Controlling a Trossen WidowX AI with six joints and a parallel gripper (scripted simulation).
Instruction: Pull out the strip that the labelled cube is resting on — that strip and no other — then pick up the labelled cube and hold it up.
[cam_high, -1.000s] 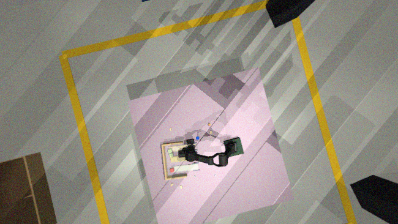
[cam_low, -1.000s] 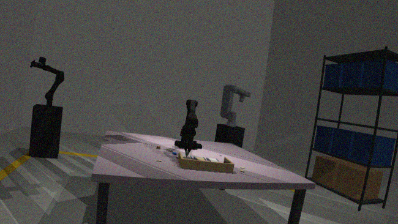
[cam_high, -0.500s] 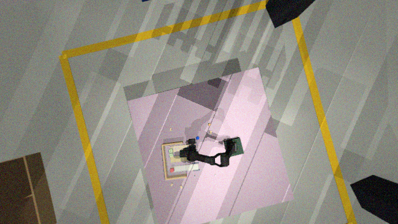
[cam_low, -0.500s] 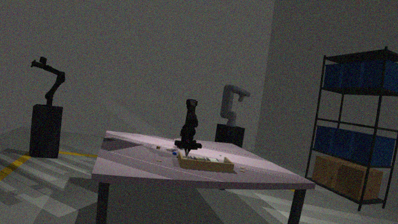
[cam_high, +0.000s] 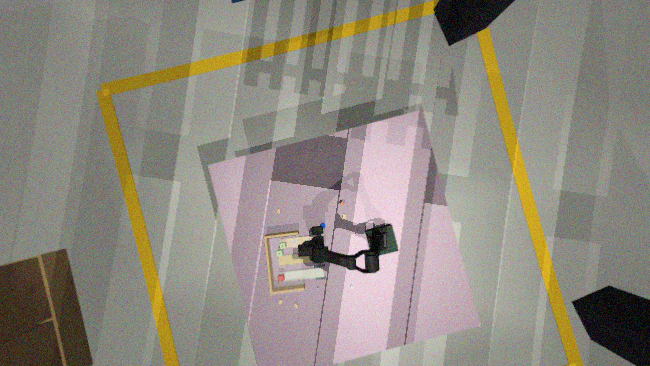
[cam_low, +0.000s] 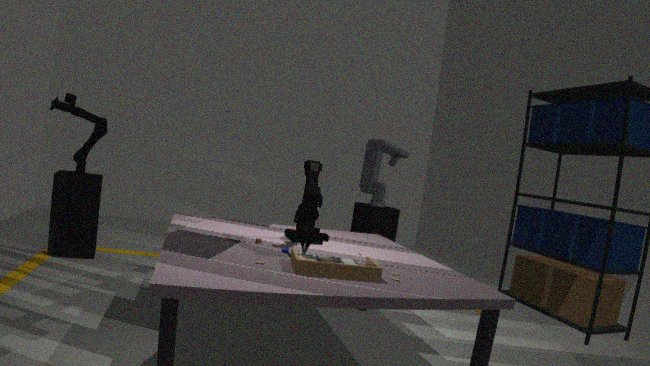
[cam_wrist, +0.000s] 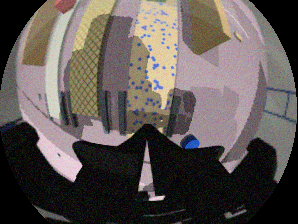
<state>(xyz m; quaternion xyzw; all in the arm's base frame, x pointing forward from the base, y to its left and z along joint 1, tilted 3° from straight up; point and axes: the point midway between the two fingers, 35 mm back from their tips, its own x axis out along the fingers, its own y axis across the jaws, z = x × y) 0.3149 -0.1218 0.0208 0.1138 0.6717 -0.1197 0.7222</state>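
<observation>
Right now my gripper tip is 6 cm to the left of the small blue round object and 6 cm past it.
</observation>
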